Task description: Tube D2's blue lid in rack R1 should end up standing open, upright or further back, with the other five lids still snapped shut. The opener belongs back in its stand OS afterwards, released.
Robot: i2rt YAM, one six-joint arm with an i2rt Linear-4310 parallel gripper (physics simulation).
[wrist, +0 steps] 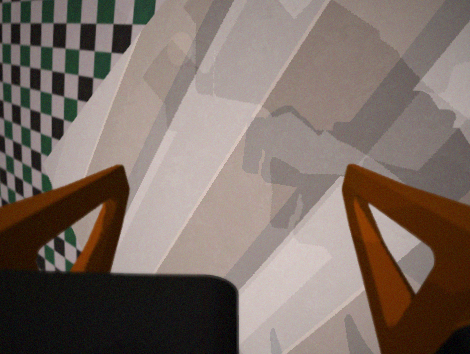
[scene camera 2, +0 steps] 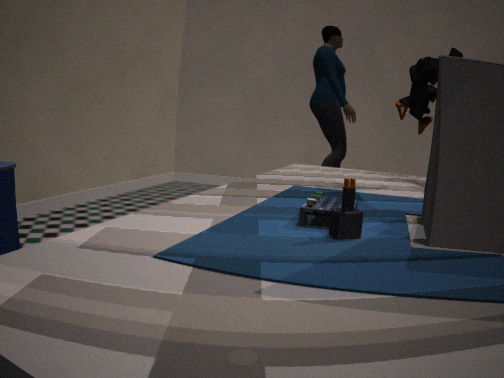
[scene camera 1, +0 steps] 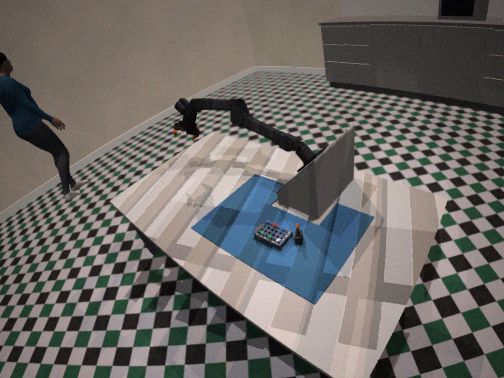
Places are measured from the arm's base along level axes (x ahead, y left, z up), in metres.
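Pixels of known places: gripper, fingertip midpoint: (wrist: 235, 176) (scene camera 2: 410, 126) (scene camera 1: 184, 138); arm's base, link origin: (scene camera 1: 311, 161).
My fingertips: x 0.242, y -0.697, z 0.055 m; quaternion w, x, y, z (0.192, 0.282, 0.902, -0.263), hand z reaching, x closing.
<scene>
Ahead of a thing's pixels: the offset from my fingertips to its top centre. Level surfaces: height alone.
The tube rack R1 @(dx +0.097, dy +0.763, dz -0.156 m) (scene camera 1: 273, 236) (scene camera 2: 316, 217) sits on the blue mat @(dz -0.198 m) (scene camera 1: 330, 270) (scene camera 2: 225, 245). It holds several tubes with small blue, red, green and white lids. The lids are too small to tell which is D2's or whether each is shut. The opener @(dx +0.048, dy +0.857, dz -0.113 m) (scene camera 1: 297, 229) (scene camera 2: 349, 195), dark with an orange top, stands upright in its black stand OS @(dx +0.048, dy +0.857, dz -0.158 m) (scene camera 1: 299, 240) (scene camera 2: 346, 224) beside the rack. My gripper (scene camera 1: 186, 134) (scene camera 2: 414, 118) (wrist: 235, 176) is open and empty, high above the table's far end, well away from rack and opener.
A tall grey panel (scene camera 1: 322, 175) (scene camera 2: 467, 155) stands on the table between the arm's base and the rack. The striped table @(dz -0.201 m) (scene camera 1: 240, 295) (scene camera 2: 125, 320) (wrist: 200, 150) carries the mat. A person (scene camera 1: 32, 120) (scene camera 2: 328, 90) stands beyond the table. Grey cabinets (scene camera 1: 410, 60) stand at the back.
</scene>
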